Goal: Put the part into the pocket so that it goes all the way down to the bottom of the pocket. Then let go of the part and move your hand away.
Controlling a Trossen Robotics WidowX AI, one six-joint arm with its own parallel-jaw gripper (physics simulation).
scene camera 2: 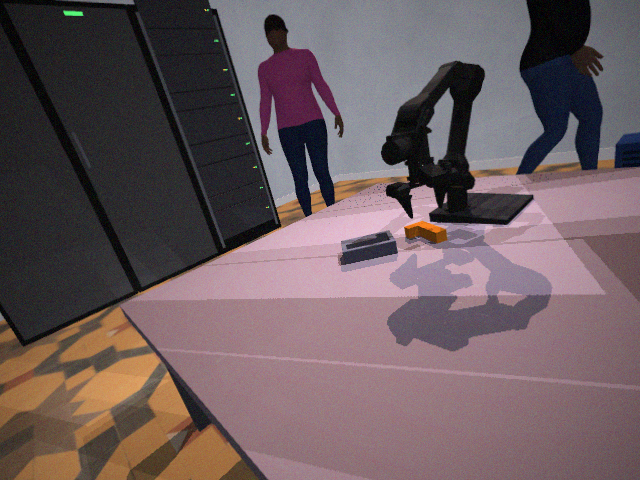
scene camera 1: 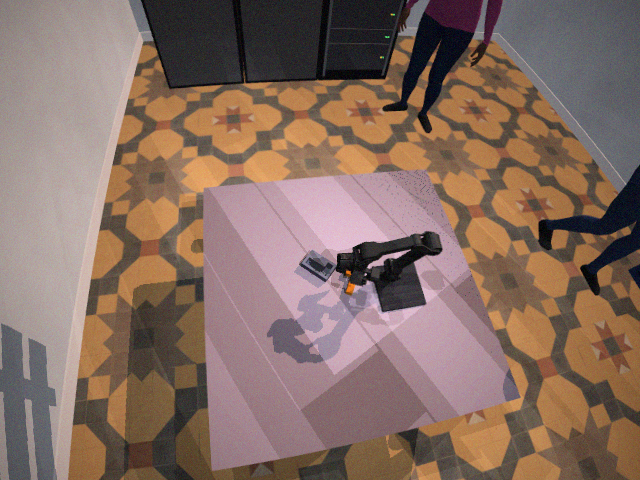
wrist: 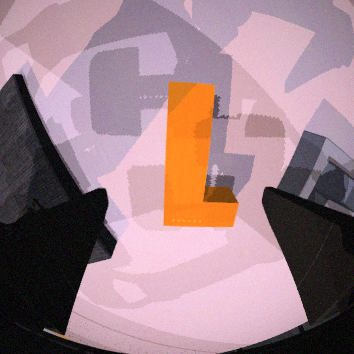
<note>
The gripper is open and holds nothing. Also in view: an orange part. Further things: a grey pocket block.
The gripper also shows in the wrist view.
</note>
